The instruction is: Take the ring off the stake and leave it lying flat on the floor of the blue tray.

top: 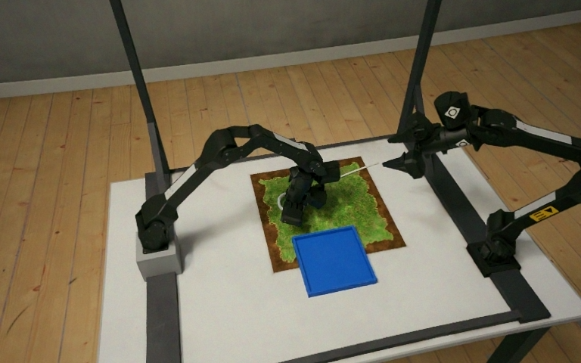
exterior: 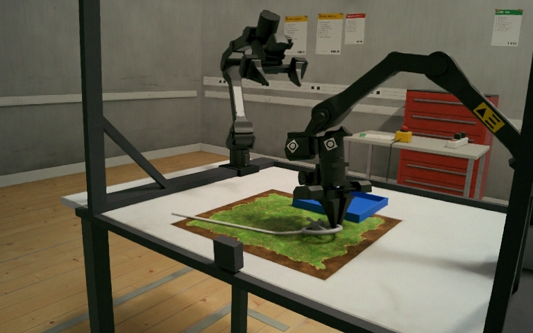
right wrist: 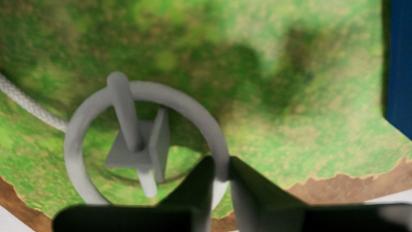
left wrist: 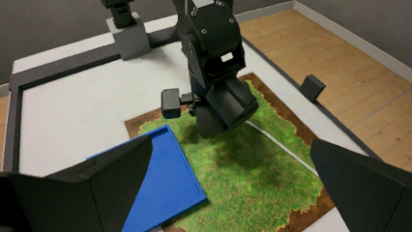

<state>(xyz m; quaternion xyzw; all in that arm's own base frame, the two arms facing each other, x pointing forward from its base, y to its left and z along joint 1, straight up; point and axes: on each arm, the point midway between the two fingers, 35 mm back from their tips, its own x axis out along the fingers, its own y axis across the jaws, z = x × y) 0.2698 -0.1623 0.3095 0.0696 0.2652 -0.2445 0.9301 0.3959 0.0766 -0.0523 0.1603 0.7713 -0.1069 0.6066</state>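
The grey stake is 40 mm behind my right hand, 10 mm to the left of it and 30 mm below it. Round my right hand: ring (40 mm behind, 30 mm below); then blue tray (170 mm ahead, 110 mm to the left, 40 mm below); then grass mat (40 mm behind, 100 mm to the left, 60 mm below).
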